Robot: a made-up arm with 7 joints.
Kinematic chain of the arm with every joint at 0, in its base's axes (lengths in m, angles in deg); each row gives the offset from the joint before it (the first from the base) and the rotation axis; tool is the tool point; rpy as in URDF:
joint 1: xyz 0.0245 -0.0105 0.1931 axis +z
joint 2: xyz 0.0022 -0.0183 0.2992 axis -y
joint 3: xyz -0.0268 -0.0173 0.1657 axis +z
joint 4: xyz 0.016 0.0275 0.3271 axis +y
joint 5: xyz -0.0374 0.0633 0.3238 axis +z
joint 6: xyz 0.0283 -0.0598 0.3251 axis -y
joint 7: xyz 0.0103 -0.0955 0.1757 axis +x
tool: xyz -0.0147 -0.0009 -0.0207 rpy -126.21 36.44 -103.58
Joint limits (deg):
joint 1: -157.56..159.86
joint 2: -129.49..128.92
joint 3: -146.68..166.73
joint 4: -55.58..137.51
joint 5: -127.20..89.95
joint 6: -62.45..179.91
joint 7: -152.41..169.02
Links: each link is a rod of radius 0.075 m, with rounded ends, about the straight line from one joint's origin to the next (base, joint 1, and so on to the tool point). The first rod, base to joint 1, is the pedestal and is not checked.
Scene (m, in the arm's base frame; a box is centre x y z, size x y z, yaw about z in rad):
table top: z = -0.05
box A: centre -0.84 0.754 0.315 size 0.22 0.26 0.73 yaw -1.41
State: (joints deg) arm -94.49 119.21 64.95 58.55 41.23 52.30 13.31
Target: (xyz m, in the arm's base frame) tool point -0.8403 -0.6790 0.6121
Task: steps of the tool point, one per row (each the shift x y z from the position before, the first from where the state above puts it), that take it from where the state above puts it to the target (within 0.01 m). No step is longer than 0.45 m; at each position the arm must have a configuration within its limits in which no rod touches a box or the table.
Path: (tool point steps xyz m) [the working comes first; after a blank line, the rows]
Joints at the target: 28.54 115.86 -4.50 56.11 38.53 54.24 11.77
Straight joint move there: touches box A.

1: -0.3328 0.1668 0.2053
2: -0.3565 0.0050 0.2081
3: -0.3093 -0.1423 0.1984
4: -0.2082 -0.2468 0.1793
5: -0.0801 -0.2925 0.1535
6: 0.0460 -0.2776 0.1244
7: -0.1741 -0.1431 -0.1581
8: -0.1025 -0.1957 -0.1914
9: -0.0128 -0.2202 -0.2169
10: 0.0850 -0.2107 -0.2321

